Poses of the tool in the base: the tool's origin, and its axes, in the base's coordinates. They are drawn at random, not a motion.
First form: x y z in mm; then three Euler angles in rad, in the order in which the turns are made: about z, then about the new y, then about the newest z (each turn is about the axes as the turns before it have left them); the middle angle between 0 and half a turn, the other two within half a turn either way.
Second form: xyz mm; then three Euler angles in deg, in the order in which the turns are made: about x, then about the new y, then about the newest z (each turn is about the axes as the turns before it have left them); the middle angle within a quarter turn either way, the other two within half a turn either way. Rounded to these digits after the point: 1 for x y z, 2 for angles.
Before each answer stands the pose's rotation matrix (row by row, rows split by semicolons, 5 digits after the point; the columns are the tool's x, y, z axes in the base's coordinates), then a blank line. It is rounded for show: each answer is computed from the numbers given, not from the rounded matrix.
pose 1, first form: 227.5 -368.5 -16.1 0.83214 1.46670 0.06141
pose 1, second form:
0.02445 -0.74227 0.66965; 0.11800 0.66731 0.73537; -0.99271 0.06104 0.10391

227.5 -368.5 -16.1 -81.96 42.04 88.11
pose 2, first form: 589.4 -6.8 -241.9 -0.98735 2.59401 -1.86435
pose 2, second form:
-0.66277 -0.69172 0.28681; -0.73352 0.52265 -0.43450; 0.15065 -0.49835 -0.85379

589.4 -6.8 -241.9 153.03 16.67 133.78
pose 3, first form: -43.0 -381.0 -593.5 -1.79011 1.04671 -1.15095
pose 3, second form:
-0.93566 0.29844 -0.18836; -0.00043 -0.53470 -0.84504; -0.35291 -0.79059 0.50042

-43.0 -381.0 -593.5 59.37 -10.86 -162.31
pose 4, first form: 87.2 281.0 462.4 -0.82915 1.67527 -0.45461
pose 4, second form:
-0.38707 0.63153 0.67182; -0.22754 0.64066 -0.73334; -0.89353 -0.43672 -0.10428

87.2 281.0 462.4 98.09 42.21 -121.50
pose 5, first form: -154.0 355.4 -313.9 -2.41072 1.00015 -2.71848
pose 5, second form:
0.09266 -0.77380 -0.62661; 0.63451 0.53088 -0.56175; 0.76734 -0.34554 0.54018

-154.0 355.4 -313.9 46.12 -38.80 83.17
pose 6, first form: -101.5 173.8 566.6 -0.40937 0.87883 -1.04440
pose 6, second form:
-0.05006 0.70607 0.70637; -0.92078 0.24132 -0.30648; -0.38686 -0.66575 0.63805

-101.5 173.8 566.6 25.66 44.94 -94.06
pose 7, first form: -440.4 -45.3 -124.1 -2.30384 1.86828 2.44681
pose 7, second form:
0.32510 -0.69644 -0.63974; -0.59572 0.37457 -0.71050; 0.73445 0.61210 -0.29312

-440.4 -45.3 -124.1 112.42 -39.77 64.98
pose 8, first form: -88.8 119.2 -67.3 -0.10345 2.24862 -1.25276
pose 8, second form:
-0.29313 -0.56018 0.77477; -0.92452 0.37254 -0.08044; -0.24358 -0.73988 -0.62710

-88.8 119.2 -67.3 172.69 50.78 117.62
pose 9, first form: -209.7 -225.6 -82.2 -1.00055 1.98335 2.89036
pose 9, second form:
0.41892 -0.76153 0.49455; -0.19271 -0.60680 -0.77114; 0.88734 0.22774 -0.40095

-209.7 -225.6 -82.2 117.47 29.64 61.19
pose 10, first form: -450.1 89.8 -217.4 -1.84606 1.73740 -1.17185
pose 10, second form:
-0.86927 0.41536 -0.26804; 0.31245 0.04148 -0.94903; -0.38307 -0.90871 -0.16583

-450.1 89.8 -217.4 99.91 -15.55 -154.46
